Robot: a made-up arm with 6 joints. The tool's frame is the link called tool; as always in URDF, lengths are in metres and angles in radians. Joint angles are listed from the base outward. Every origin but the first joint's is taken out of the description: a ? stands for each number. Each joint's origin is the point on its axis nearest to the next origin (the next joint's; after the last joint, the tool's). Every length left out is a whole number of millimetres.
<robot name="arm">
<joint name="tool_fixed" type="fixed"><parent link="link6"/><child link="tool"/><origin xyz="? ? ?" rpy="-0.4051 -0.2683 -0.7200"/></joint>
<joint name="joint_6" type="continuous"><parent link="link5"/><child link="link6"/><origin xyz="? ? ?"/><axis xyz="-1 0 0"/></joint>
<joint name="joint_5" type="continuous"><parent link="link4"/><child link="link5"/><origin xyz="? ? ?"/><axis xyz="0 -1 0"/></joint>
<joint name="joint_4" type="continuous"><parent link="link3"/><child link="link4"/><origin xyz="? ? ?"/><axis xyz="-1 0 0"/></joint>
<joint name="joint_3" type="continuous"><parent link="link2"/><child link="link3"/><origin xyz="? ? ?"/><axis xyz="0 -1 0"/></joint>
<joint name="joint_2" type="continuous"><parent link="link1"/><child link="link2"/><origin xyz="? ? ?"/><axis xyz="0 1 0"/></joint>
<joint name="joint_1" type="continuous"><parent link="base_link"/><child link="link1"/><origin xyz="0.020 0.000 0.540"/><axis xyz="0 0 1"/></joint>
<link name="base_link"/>
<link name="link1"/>
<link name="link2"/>
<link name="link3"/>
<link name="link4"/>
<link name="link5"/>
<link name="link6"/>
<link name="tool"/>
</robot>
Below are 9 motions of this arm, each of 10 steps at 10 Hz.
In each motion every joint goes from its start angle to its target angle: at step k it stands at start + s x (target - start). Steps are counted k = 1, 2, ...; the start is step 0. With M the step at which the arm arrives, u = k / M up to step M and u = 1 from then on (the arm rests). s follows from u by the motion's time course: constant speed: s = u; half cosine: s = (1 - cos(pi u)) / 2; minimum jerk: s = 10 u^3 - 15 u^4 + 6 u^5.
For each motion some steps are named. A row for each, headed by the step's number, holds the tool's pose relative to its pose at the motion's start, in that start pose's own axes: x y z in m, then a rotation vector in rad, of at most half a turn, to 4 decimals.
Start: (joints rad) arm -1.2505 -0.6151 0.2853 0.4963 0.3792 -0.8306
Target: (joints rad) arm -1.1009 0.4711 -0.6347 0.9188 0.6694 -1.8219
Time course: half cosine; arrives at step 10
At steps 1, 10:
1: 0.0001 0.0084 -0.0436 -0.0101 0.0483 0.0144
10: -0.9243 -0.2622 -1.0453 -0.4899 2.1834 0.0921

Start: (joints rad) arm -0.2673 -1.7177 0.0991 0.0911 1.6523 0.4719
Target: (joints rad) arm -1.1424 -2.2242 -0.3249 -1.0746 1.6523 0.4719
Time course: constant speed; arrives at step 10
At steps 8, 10:
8: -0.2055 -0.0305 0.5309 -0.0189 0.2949 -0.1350
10: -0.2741 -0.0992 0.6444 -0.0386 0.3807 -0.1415

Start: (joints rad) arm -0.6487 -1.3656 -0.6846 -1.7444 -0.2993 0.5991
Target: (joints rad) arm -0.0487 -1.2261 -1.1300 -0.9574 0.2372 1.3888
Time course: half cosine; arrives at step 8
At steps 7, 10:
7: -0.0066 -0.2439 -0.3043 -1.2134 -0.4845 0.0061
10: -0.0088 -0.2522 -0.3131 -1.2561 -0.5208 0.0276

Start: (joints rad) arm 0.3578 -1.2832 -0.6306 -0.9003 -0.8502 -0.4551
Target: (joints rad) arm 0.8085 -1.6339 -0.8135 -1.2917 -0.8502 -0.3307
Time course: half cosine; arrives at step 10
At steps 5, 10:
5: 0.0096 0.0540 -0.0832 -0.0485 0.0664 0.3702
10: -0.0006 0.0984 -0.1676 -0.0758 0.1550 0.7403

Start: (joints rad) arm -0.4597 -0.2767 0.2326 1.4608 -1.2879 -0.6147
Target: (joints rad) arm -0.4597 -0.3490 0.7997 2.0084 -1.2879 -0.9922
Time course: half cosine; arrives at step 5
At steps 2, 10:
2: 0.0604 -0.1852 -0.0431 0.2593 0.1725 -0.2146
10: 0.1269 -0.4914 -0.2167 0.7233 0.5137 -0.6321

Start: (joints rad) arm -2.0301 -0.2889 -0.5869 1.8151 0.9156 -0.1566
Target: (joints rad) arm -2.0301 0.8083 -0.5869 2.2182 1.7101 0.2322
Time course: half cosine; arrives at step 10
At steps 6, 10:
6: -0.0993 0.6196 0.0341 0.8229 -0.4549 0.1449
10: -0.2376 0.8788 0.2115 1.3353 -0.5494 0.0181

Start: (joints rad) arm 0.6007 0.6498 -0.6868 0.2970 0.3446 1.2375
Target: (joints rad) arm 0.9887 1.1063 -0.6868 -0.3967 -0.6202 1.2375
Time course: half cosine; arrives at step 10
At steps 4, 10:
4: -0.0404 0.0765 0.0970 0.1233 -0.0175 0.4826
10: -0.1839 0.1785 0.2294 0.3020 -0.0195 1.4089

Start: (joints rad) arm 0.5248 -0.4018 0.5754 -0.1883 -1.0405 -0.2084
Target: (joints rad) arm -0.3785 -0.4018 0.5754 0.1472 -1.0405 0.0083
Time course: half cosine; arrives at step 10
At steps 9, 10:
9: -0.2342 -0.2545 -0.0059 -0.4282 0.1646 -1.1087
10: -0.2423 -0.2568 -0.0051 -0.4409 0.1737 -1.1346

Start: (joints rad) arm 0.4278 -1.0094 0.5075 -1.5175 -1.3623 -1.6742
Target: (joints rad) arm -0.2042 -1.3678 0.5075 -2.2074 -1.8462 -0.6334
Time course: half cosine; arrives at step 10
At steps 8, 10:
8: 0.3657 0.2032 -0.2733 -1.1857 -0.4502 -0.4597
10: 0.4258 0.2188 -0.2839 -1.3230 -0.4579 -0.5032

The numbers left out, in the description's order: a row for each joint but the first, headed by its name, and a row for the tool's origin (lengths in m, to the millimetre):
tool: 0.000 0.010 -0.010
joint_6: -0.030 0.000 0.010
joint_5: 0.000 -0.260 -0.030
joint_4: 0.810 0.000 -0.010
joint_3: 0.020 0.000 0.530
joint_2: -0.030 0.000 0.000

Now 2 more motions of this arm.
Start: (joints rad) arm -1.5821 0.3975 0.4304 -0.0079 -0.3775 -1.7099
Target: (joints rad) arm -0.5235 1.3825 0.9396 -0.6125 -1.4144 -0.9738
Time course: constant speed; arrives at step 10
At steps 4, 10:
4: 0.2763 0.1488 -0.5343 -0.6987 0.3124 -0.3878
10: 0.4851 -0.2289 -1.3976 -1.9697 0.6943 -0.8218

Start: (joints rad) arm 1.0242 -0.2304 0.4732 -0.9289 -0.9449 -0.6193
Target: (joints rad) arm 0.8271 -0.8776 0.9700 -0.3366 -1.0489 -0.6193
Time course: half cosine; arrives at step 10
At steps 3, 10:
3: -0.2522 0.0110 0.0285 -0.0523 -0.2627 -0.0248
10: -1.1482 -0.0405 -0.4480 -0.0371 -1.2867 -0.2003

